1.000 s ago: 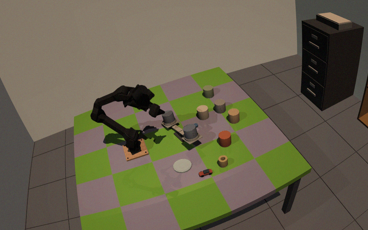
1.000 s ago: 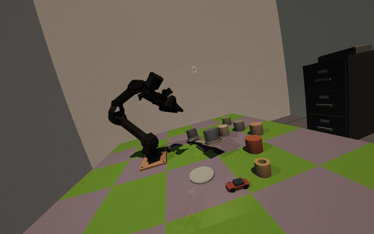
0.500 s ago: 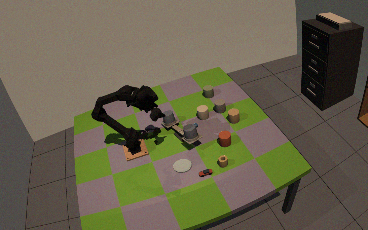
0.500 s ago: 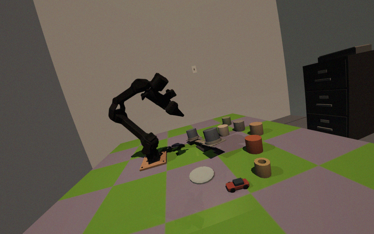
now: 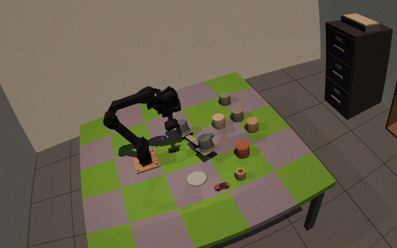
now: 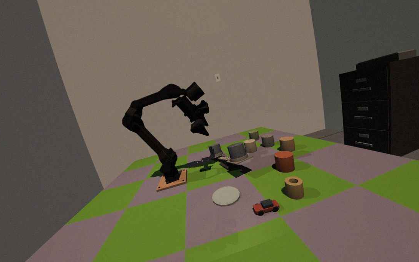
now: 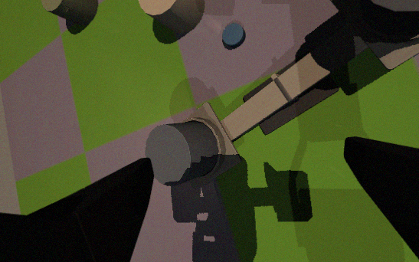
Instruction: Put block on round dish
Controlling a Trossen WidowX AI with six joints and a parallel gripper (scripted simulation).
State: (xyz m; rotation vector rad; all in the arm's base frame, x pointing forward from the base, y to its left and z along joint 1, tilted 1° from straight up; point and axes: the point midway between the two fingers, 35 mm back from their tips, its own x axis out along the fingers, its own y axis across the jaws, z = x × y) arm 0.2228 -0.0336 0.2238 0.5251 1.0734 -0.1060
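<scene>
Right now my gripper tip is 17 cm above the pale green block, 11 cm to the right of it and 5 cm short of it. From my gripper tip the other things lie so: balance 17 cm below, 6 cm ahead, 2 cm to the right; then blue disc 20 cm below, 17 cm ahead; then grey cup 16 cm to the right, 10 cm below, 7 cm ahead.
</scene>
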